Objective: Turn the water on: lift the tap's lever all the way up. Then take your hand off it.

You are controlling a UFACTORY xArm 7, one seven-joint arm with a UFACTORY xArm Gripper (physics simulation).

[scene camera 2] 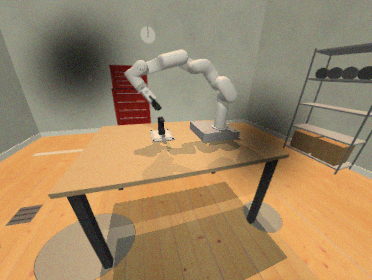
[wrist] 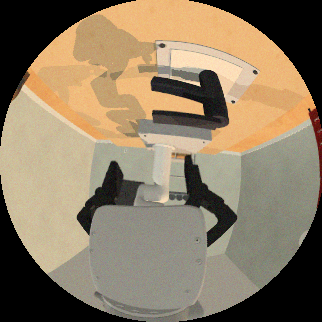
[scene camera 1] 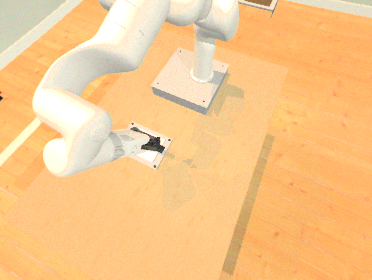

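Seen in the pictures: gripper, between the fingertips: (scene camera 2: 158, 109) (wrist: 150, 165) (scene camera 1: 147, 137); arm's base, origin of its link: (scene camera 2: 218, 127) (wrist: 163, 146) (scene camera 1: 201, 74).
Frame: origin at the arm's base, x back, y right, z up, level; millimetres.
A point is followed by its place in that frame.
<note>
The black tap (scene camera 1: 135, 129) {x -442, y 165, z 90 mm} (scene camera 2: 161, 126) {x -461, y 121, z 27 mm} (wrist: 215, 97) {x -475, y 167, z 43 mm} stands upright on a pale plate (scene camera 1: 155, 162) {x -521, y 78, z -58 mm} (scene camera 2: 170, 136) (wrist: 162, 59) {x -496, y 68, z -58 mm} on the table. In the wrist view its spout (wrist: 177, 88) {x -470, y 99, z 22 mm} sticks out sideways, and the lever (wrist: 185, 119) {x -466, y 114, z 90 mm} lies roughly level above and along it. My gripper (scene camera 1: 154, 144) (scene camera 2: 157, 106) {x -488, y 72, z 169 mm} (wrist: 150, 165) {x -488, y 72, z 169 mm} is open, with nothing between its fingers. In scene camera 2 it hangs tilted above the tap, with a gap. In scene camera 1 it overlaps the tap and hides much of it. Exact lever angle is hard to read.
The robot's grey base block (scene camera 1: 170, 82) {x -105, y 142, z 5 mm} (scene camera 2: 210, 132) {x -134, y -67, z -1 mm} (wrist: 172, 130) {x -181, y 64, z -17 mm} stands on the table (scene camera 1: 200, 225) {x -710, y -193, z -66 mm} (scene camera 2: 95, 170) {x -892, y -162, z -66 mm}, close to the tap. A red cabinet (scene camera 2: 131, 102) stands behind the table. A shelf unit (scene camera 2: 305, 86) stands at the right.
</note>
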